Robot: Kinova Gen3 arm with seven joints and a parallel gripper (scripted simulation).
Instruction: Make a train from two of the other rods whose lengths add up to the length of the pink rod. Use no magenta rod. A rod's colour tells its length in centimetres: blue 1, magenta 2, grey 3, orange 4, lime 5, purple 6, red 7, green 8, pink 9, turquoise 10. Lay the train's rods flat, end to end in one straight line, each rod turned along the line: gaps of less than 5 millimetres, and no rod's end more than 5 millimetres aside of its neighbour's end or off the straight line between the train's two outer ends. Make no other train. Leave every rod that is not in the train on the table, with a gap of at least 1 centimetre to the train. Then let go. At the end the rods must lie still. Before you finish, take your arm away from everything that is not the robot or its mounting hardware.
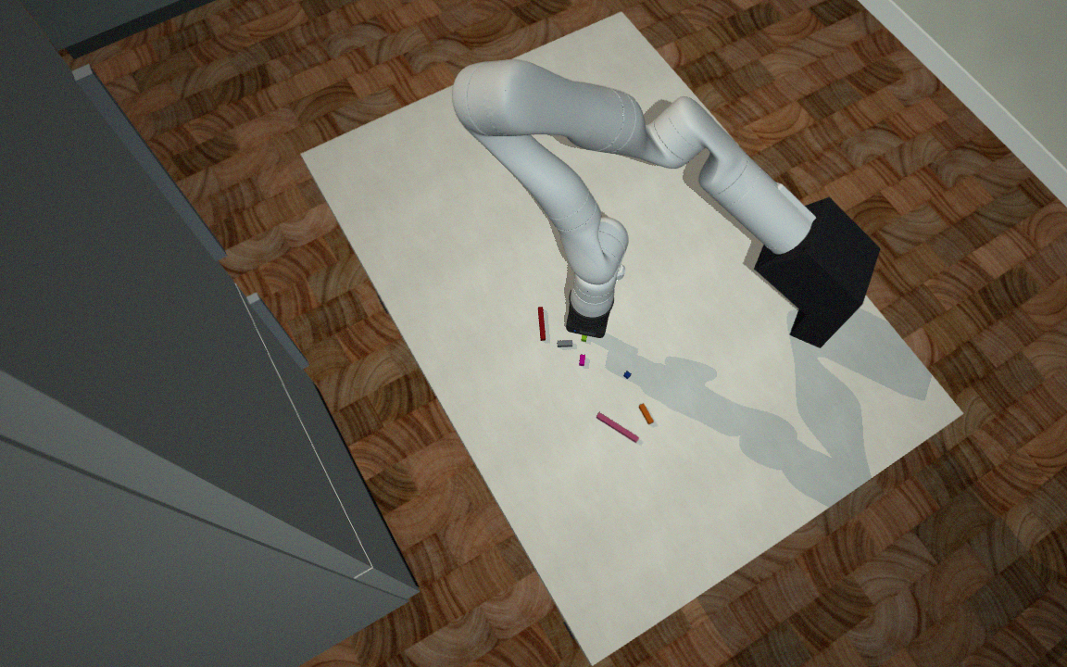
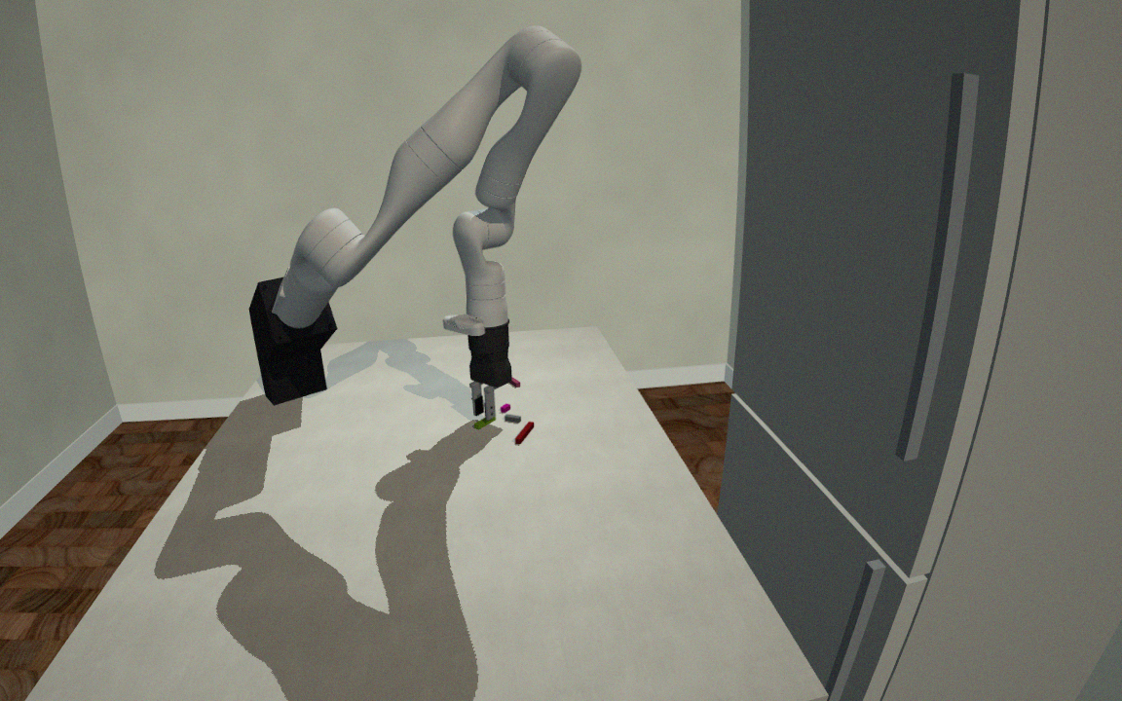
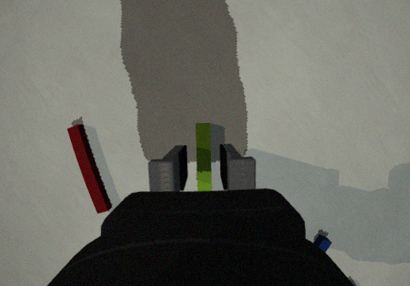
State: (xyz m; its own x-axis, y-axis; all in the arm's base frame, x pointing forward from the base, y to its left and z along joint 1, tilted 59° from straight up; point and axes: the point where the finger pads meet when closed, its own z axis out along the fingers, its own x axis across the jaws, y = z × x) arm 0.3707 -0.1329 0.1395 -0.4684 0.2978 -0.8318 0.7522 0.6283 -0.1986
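Right now the lime rod is 3 cm below my hand. The rest, counted from my hand: grey rod: 5 cm ahead, 1 cm to the right, 3 cm below; then red rod: 5 cm ahead, 7 cm to the right, 3 cm below; then magenta rod: 5 cm ahead, 4 cm to the left, 3 cm below.
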